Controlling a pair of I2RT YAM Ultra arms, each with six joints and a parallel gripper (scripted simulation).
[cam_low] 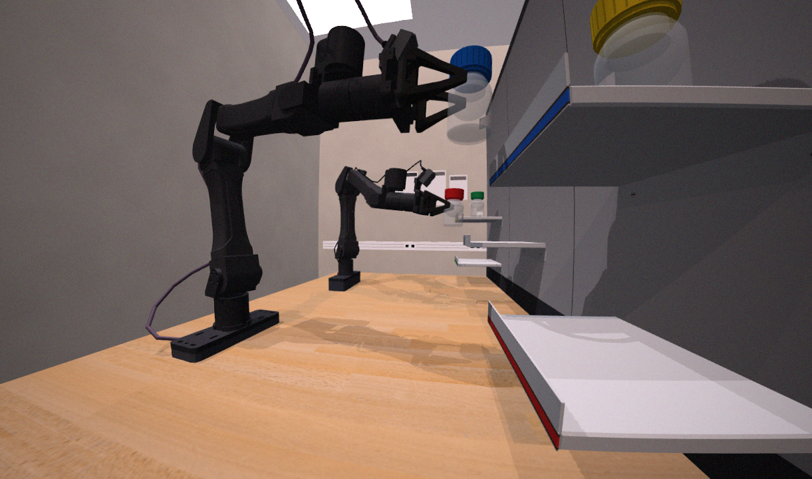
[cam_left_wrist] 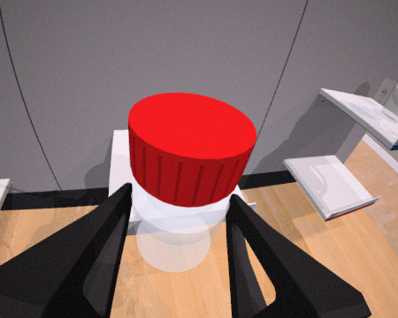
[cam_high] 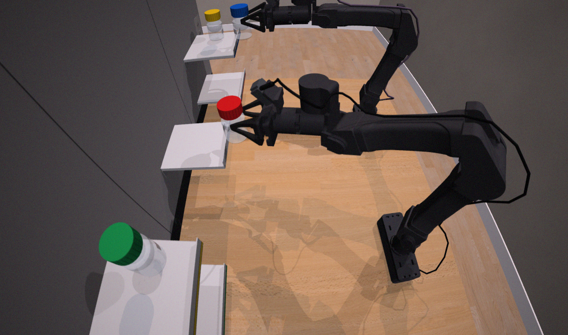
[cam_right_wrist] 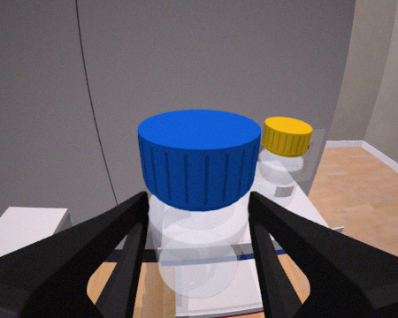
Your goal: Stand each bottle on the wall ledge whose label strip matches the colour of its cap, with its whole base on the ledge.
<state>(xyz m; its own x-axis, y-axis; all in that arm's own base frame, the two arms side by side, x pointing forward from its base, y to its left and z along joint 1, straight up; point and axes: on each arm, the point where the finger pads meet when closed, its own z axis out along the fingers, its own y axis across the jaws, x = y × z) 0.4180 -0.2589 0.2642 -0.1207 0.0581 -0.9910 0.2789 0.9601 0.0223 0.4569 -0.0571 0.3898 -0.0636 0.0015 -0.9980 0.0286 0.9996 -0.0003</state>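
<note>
My right gripper is now 360 mm to the right of the red-capped bottle, 110 mm above it and 10 mm past it. The rest, counted from my right hand: yellow-capped bottle: 130 mm ahead, 110 mm to the right, 60 mm below; then grey wall: 350 mm to the left, 220 mm ahead, 40 mm above; then blue-capped bottle: 20 mm below, 10 mm ahead.
</note>
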